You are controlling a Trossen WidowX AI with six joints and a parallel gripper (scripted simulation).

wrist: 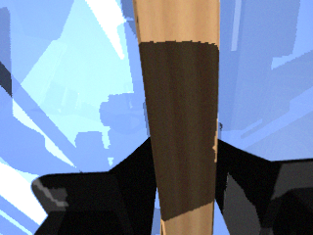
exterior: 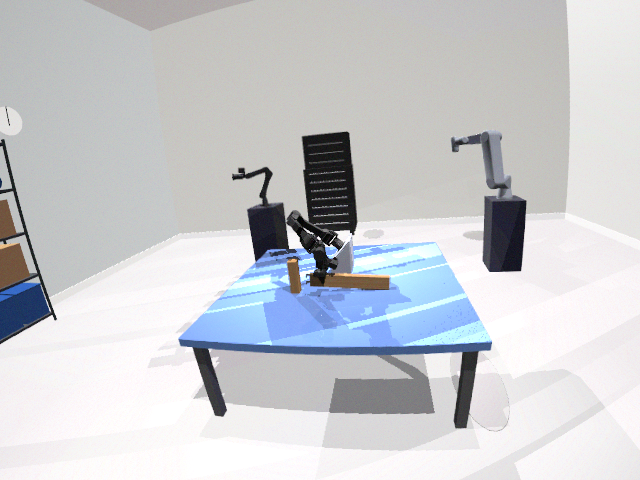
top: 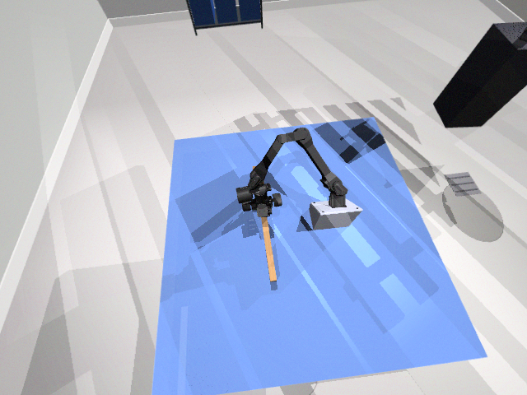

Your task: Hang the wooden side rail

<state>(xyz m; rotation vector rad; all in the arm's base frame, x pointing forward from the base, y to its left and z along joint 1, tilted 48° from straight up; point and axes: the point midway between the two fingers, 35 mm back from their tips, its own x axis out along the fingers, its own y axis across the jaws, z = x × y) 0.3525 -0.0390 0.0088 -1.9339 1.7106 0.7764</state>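
My gripper tip is now 150 mm to the left of the headboard post, 40 mm below it and 20 mm short of it.
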